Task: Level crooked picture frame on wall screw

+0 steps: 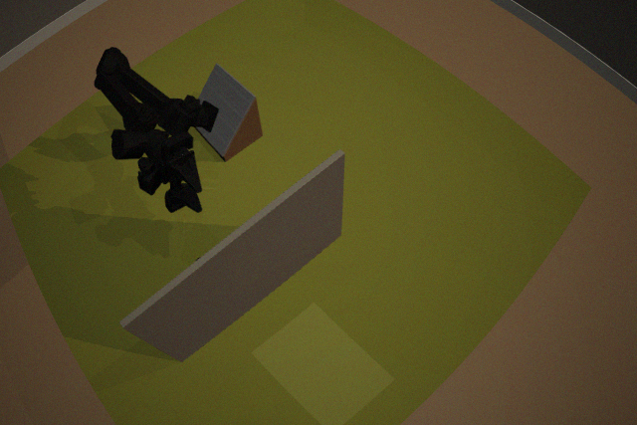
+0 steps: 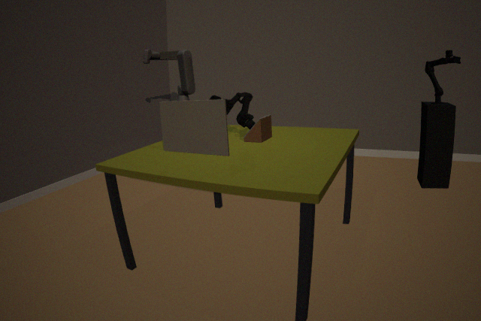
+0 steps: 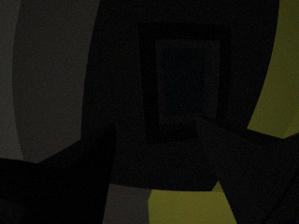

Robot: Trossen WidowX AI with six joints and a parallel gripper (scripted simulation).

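My gripper tip is now 13 cm short of the dark picture frame, 3 cm to the left of it and 5 cm above it. The rest, counted from my gripper tip: upright board: 14 cm ahead, 3 cm to the right, 6 cm below.
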